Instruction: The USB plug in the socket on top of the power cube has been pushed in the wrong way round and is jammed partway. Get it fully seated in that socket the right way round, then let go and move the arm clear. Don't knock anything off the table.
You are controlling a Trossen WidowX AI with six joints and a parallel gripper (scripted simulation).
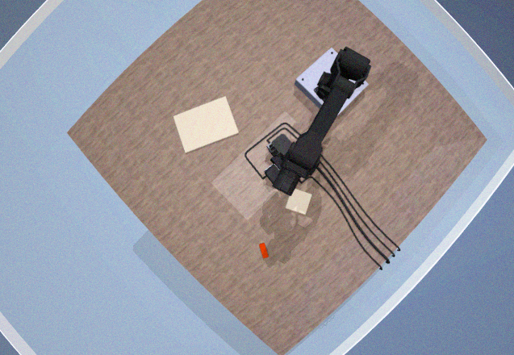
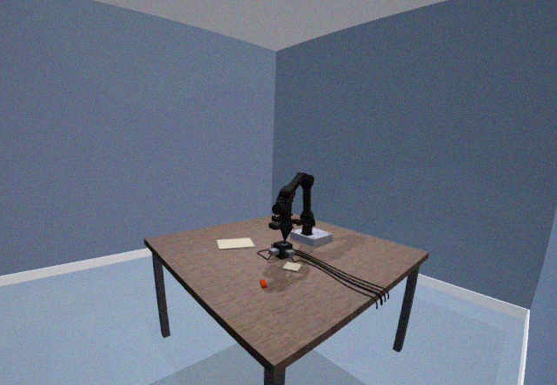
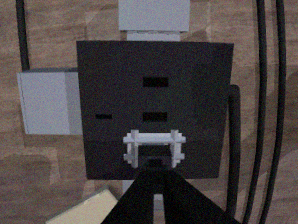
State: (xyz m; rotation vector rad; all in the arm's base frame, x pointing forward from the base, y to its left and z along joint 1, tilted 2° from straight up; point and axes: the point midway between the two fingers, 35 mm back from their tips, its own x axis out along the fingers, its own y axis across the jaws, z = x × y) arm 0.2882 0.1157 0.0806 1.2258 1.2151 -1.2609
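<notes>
The grey-framed USB socket lies 4 cm below my gripper tip. The rest, counted from my gripper tip: cream pad (5 cm ahead, 13 cm to the left, 10 cm below); then cream sheet (13 cm ahead, 32 cm to the right, 10 cm below); then orange block (27 cm ahead, 19 cm to the left, 10 cm below).
</notes>
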